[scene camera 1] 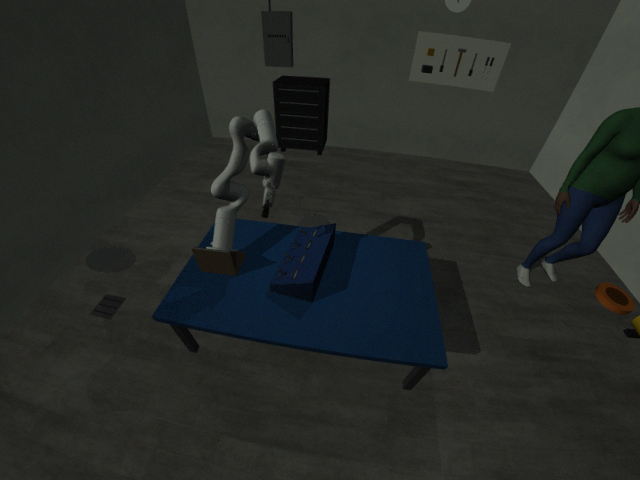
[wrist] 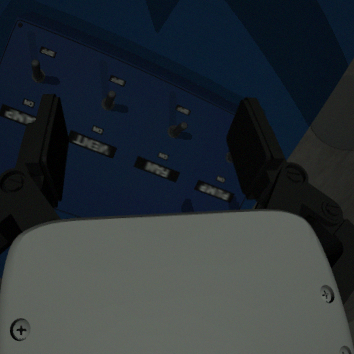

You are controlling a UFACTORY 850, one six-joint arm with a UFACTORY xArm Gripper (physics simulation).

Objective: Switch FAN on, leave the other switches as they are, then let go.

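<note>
A blue sloping switch panel stands on the blue table. In the wrist view, the FAN lever stands above the FAN label, its tip pointing up and right, towards the OFF side. The VENT lever and the LAMP lever are to its left and also tip towards their OFF marks. The PUMP label is at the right; its lever is mostly hidden behind the right finger. My gripper is open and empty, raised above the table's back side, apart from the levers.
A brown board stands by the arm's base at the table's left. A dark drawer cabinet stands near the back wall. A person in a green top stands on the floor at the right, near an orange ring.
</note>
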